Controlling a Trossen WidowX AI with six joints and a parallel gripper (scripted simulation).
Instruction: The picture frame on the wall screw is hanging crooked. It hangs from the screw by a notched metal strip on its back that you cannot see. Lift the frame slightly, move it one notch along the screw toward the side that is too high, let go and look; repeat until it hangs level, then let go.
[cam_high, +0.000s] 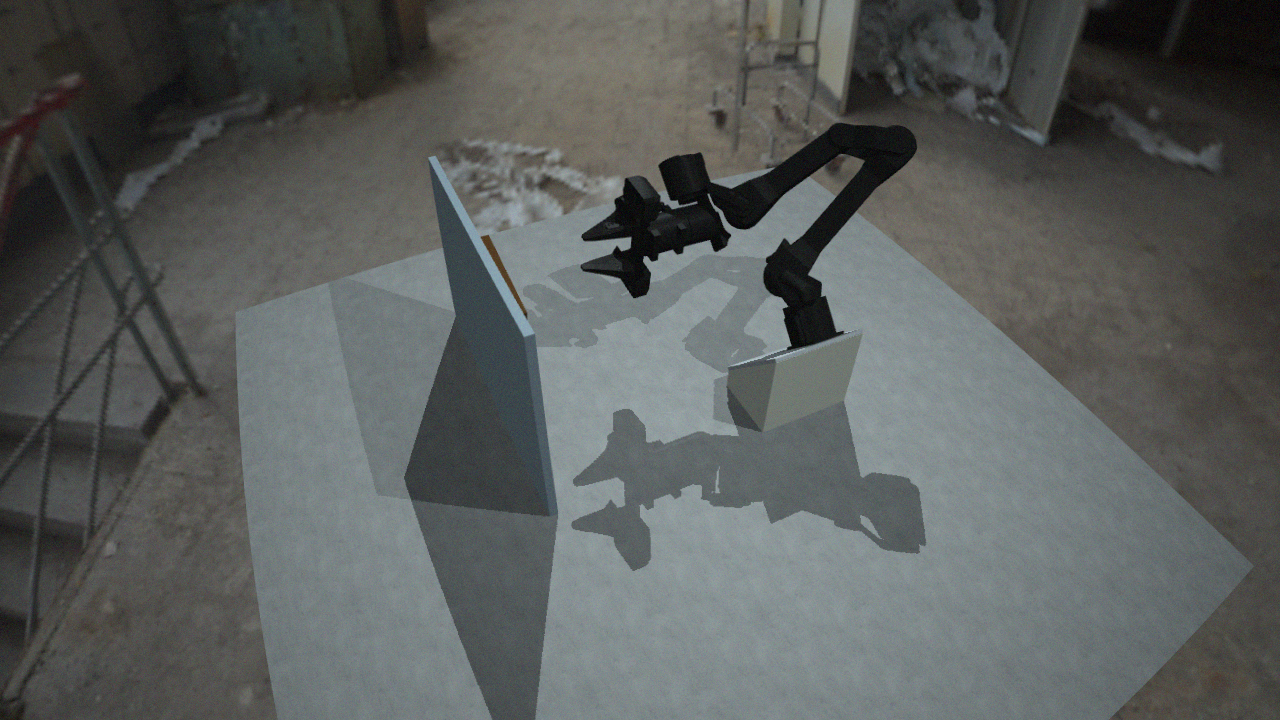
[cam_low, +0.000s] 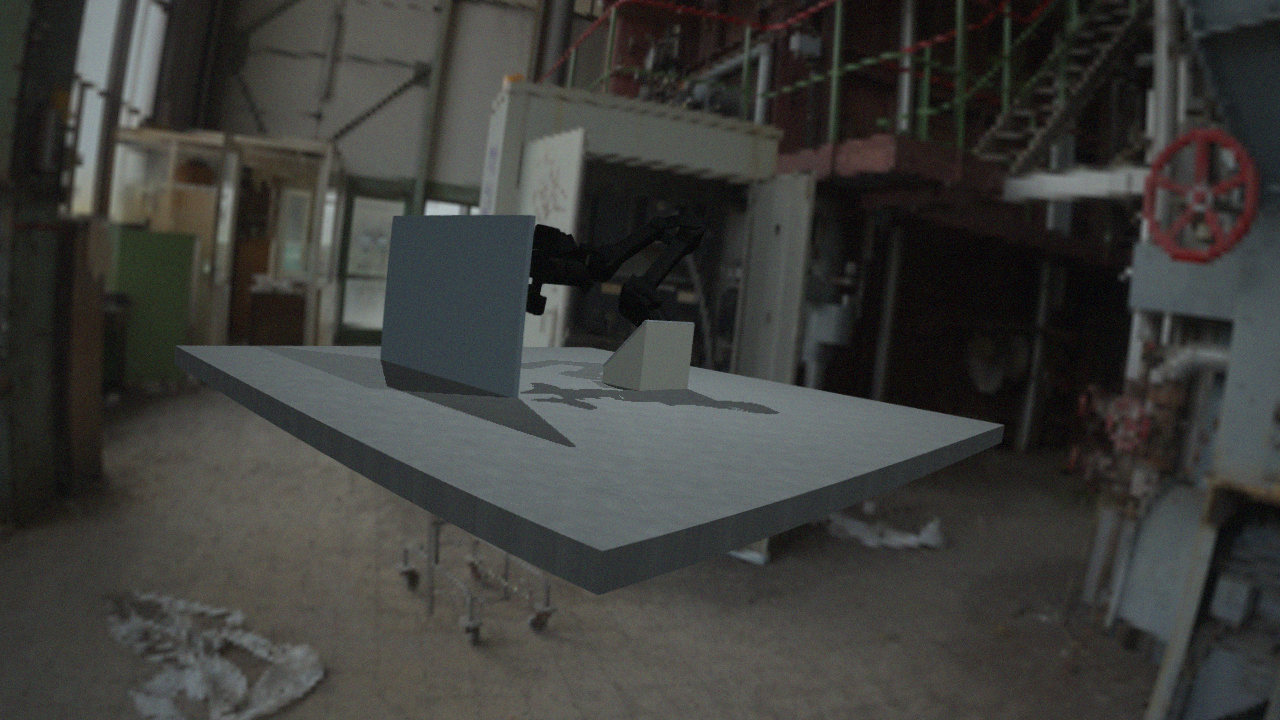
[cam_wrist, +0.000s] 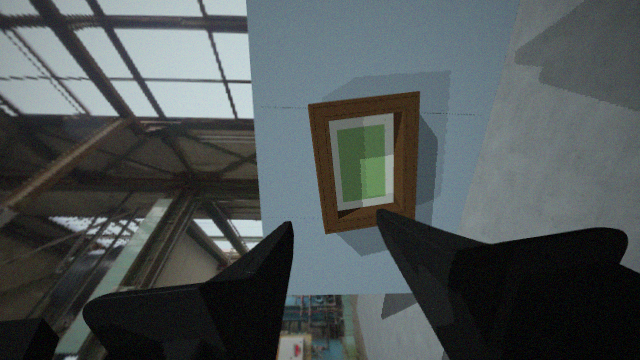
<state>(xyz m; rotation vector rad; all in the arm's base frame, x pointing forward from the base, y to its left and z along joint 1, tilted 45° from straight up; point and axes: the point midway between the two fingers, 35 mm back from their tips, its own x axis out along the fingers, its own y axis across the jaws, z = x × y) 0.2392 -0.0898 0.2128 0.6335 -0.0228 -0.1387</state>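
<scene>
My gripper tip is now 130 mm short of the picture frame, 50 mm above it and 20 mm to the left of it. The rest, counted from my gripper tip: wall panel: 140 mm ahead, 70 mm below, 10 mm to the right.
</scene>
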